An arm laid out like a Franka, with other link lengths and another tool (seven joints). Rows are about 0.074 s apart.
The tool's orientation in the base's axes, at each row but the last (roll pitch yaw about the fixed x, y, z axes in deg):
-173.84 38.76 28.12
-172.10 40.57 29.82
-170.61 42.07 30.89
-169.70 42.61 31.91
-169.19 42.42 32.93
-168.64 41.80 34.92
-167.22 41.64 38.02
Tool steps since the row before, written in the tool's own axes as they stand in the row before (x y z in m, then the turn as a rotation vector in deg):
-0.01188 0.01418 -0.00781 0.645 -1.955 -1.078
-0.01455 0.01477 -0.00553 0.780 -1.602 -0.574
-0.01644 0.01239 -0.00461 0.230 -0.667 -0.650
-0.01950 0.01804 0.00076 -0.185 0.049 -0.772
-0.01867 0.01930 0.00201 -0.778 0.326 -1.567
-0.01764 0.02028 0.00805 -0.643 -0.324 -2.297
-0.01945 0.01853 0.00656 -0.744 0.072 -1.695
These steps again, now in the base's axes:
0.00232 -0.01570 0.01231 0.290 2.227 0.596
0.00001 -0.01773 0.01208 0.209 1.858 0.092
-0.00236 -0.01653 0.01289 0.294 0.819 0.403
-0.00516 -0.02396 0.01028 0.414 0.039 0.678
-0.00463 -0.02514 0.00846 0.689 -0.286 1.616
-0.00681 -0.02707 0.00290 0.950 0.499 2.155
-0.00671 -0.02634 0.00508 0.693 -0.023 1.718

